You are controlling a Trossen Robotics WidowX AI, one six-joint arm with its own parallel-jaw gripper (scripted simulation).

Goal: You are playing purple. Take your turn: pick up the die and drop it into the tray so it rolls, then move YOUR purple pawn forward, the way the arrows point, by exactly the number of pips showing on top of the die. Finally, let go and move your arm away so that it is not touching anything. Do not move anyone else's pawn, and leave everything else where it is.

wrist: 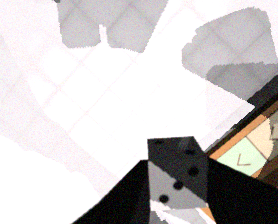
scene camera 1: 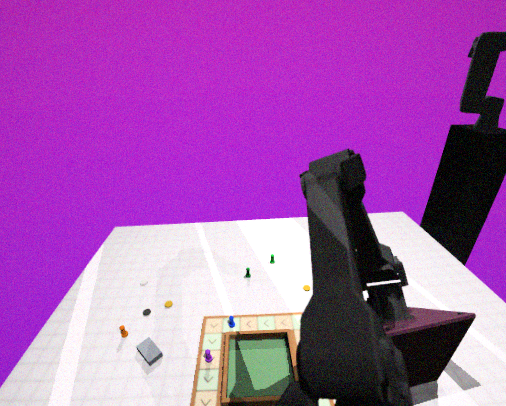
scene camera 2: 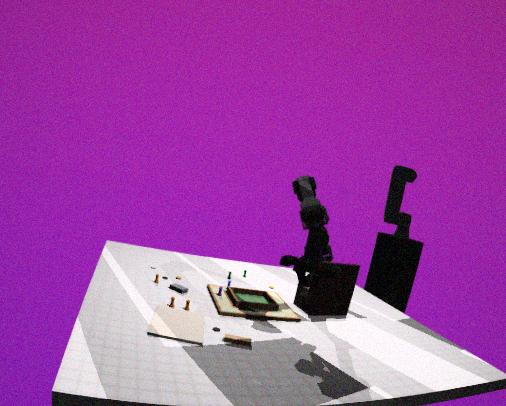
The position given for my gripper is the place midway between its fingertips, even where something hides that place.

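Visible: my gripper (scene camera 2: 304, 292), which also appears in the wrist view (wrist: 173, 166).
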